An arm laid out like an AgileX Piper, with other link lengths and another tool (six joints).
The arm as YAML. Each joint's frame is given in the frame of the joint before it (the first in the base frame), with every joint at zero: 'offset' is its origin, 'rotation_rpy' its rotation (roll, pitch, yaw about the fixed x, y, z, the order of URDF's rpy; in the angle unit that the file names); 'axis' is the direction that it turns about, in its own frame. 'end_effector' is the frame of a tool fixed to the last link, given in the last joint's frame.
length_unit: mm
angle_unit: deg
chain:
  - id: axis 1
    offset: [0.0, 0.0, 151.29]
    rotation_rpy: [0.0, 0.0, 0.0]
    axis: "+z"
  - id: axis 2
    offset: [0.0, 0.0, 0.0]
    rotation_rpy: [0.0, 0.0, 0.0]
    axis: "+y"
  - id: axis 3
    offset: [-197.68, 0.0, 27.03]
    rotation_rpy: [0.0, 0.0, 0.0]
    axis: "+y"
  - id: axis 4
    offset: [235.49, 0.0, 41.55]
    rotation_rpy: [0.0, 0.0, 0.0]
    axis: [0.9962, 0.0, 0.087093]
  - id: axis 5
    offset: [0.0, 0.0, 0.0]
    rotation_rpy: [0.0, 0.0, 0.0]
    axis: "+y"
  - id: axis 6
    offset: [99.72, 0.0, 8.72]
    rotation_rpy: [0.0, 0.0, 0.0]
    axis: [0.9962, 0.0, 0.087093]
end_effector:
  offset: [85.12, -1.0, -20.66]
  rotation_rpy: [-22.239, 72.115, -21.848]
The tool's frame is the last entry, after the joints.
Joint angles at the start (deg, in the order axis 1, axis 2, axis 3, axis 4, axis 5, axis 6):
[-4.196, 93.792, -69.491, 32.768, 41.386, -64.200]
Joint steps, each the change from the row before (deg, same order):
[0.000, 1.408, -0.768, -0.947, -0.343, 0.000]
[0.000, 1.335, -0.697, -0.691, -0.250, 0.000]
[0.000, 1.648, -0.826, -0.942, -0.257, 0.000]
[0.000, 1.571, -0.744, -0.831, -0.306, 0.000]
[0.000, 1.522, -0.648, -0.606, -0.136, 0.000]
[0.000, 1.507, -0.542, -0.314, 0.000, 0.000]
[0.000, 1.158, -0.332, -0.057, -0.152, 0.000]
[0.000, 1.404, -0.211, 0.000, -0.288, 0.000]
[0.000, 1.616, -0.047, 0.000, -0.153, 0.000]
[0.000, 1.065, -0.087, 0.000, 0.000, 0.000]
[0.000, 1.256, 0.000, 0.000, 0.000, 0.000]
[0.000, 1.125, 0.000, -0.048, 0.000, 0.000]
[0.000, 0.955, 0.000, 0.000, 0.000, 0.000]
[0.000, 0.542, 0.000, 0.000, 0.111, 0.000]
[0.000, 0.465, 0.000, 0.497, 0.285, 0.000]
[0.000, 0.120, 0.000, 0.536, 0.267, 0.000]
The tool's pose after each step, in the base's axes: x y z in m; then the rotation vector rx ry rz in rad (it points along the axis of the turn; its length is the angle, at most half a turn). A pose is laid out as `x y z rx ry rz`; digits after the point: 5 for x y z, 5 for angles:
0.35923 0.01986 0.12397 -0.94768 2.07410 0.17817
0.36162 0.01790 0.11916 -0.95753 2.08387 0.17165
0.36418 0.01538 0.11284 -0.97185 2.09693 0.16374
0.36653 0.01307 0.10661 -0.98425 2.10912 0.15665
0.36806 0.01149 0.10008 -0.99446 2.12283 0.15583
0.36878 0.01076 0.09308 -1.00102 2.13839 0.16203
0.36937 0.01043 0.08748 -1.00194 2.14989 0.16759
0.36944 0.01010 0.07980 -1.00135 2.16570 0.17554
0.36793 0.01004 0.06981 -1.00217 2.18847 0.18980
0.36676 0.01013 0.06344 -1.00330 2.20347 0.20036
0.36475 0.01028 0.05546 -1.00468 2.22269 0.21402
0.36279 0.01032 0.04833 -1.00673 2.23997 0.22576
0.36102 0.01045 0.04232 -1.00768 2.25454 0.23628
0.35966 0.01067 0.03887 -1.00893 2.26374 0.24422
0.35818 0.01217 0.03609 -1.00198 2.27236 0.26017
0.35746 0.01367 0.03552 -0.99385 2.27544 0.27243

